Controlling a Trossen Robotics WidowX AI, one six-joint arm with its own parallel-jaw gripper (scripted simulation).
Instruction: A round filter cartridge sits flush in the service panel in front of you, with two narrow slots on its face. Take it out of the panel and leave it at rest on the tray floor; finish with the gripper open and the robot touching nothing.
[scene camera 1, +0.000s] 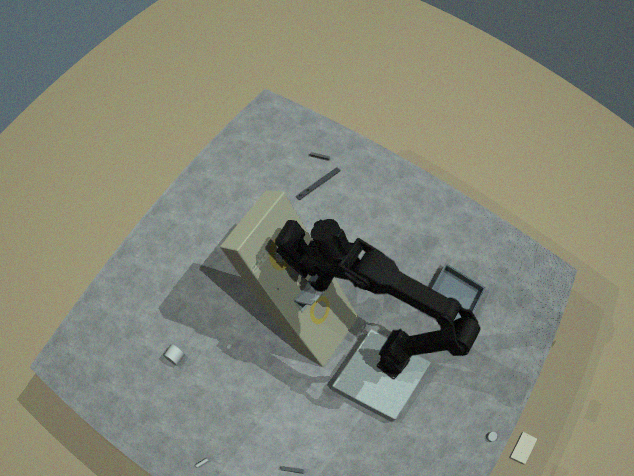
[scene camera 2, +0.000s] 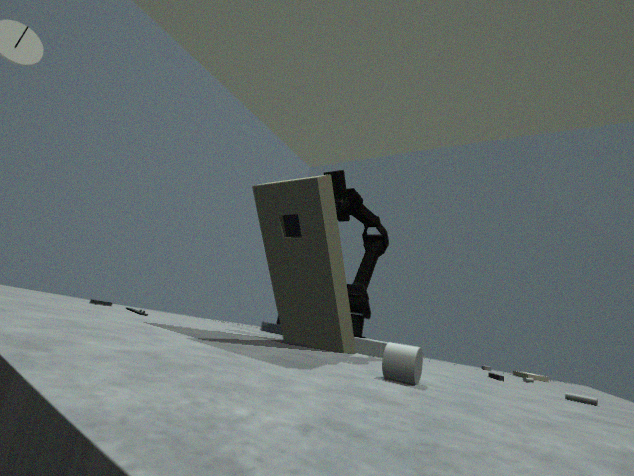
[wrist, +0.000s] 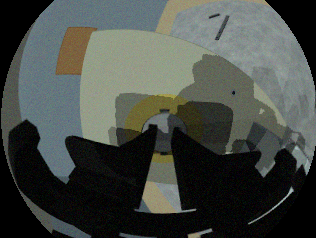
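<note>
A beige service panel (scene camera 1: 316, 333) is visible, in the wrist view too: the panel (wrist: 128, 75). A round filter cartridge (wrist: 166, 122) is visible as well; scene camera 2 does not show the cartridge, which is hidden by the beige service panel. My gripper (scene camera 1: 278, 251) is in sight, and the wrist view also has the gripper (wrist: 164, 130).
</note>
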